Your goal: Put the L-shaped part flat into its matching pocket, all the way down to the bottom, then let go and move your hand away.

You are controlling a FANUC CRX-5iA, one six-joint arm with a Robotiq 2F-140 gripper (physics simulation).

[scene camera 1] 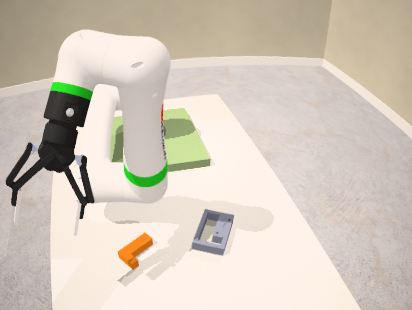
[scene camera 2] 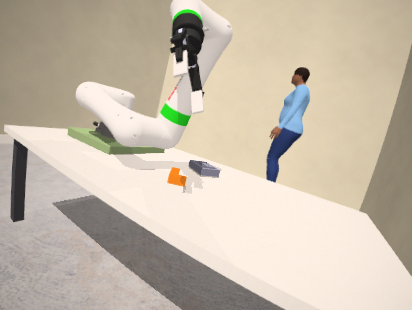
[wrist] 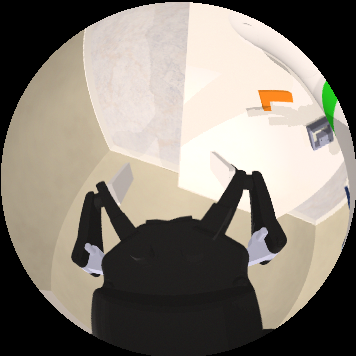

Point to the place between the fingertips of my gripper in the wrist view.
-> At 169, 164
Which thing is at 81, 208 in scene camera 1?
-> My gripper.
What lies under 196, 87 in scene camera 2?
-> My gripper.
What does my gripper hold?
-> Nothing.
